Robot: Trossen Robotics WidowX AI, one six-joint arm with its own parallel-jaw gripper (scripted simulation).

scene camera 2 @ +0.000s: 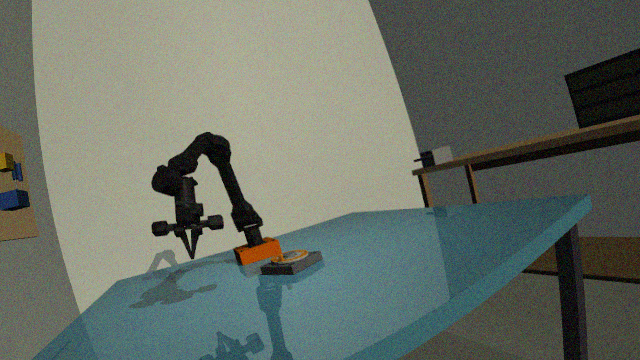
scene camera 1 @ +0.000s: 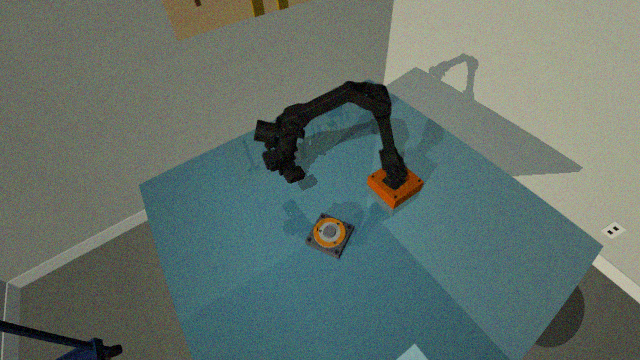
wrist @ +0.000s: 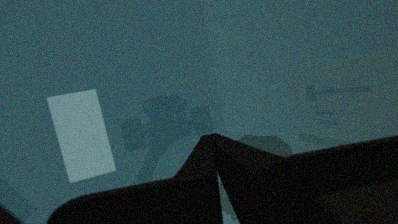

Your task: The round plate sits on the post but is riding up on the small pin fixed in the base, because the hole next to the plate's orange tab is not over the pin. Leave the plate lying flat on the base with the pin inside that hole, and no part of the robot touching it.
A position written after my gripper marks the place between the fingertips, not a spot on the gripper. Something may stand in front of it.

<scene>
My gripper [scene camera 2: 192, 259] is shut, with nothing in its grasp. I also see a square base [scene camera 2: 291, 268].
My gripper also shows in scene camera 1 [scene camera 1: 281, 174] and in the wrist view [wrist: 209, 141]. The square base is seen too in scene camera 1 [scene camera 1: 336, 251].
</scene>
